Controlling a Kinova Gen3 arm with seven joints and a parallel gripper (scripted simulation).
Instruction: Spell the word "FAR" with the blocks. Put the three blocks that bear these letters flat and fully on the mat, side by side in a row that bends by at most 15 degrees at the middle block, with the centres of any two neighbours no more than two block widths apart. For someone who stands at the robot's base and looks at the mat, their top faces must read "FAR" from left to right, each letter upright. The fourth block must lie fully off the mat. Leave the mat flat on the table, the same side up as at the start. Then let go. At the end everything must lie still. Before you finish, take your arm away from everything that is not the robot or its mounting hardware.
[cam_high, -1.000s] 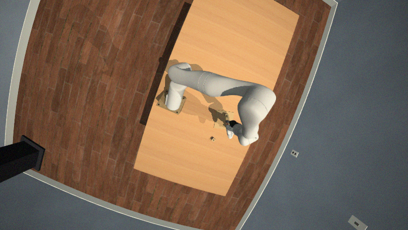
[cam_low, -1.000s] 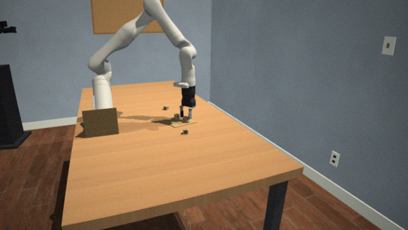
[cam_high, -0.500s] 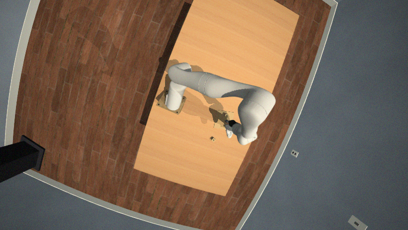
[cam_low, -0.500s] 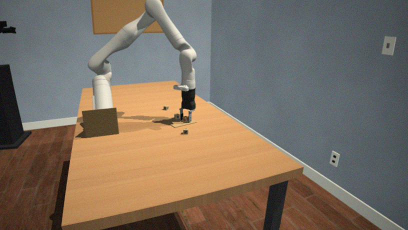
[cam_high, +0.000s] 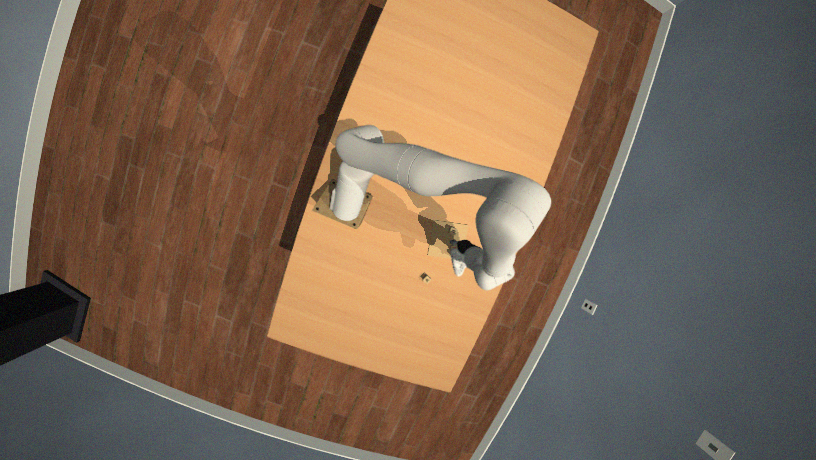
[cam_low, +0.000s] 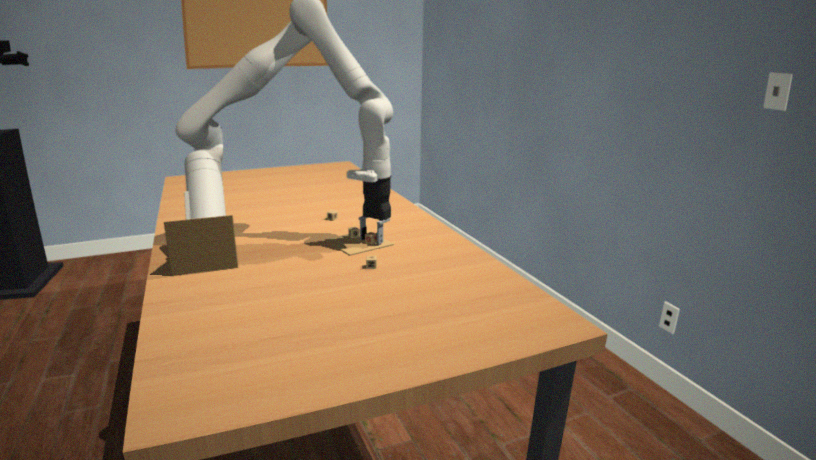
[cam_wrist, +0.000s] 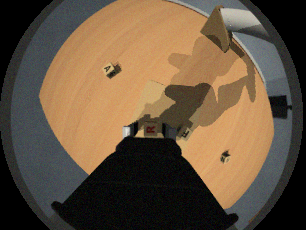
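Right now the tan mat is 3 cm behind my hand, 2 cm to the left of it and 2 cm below it.
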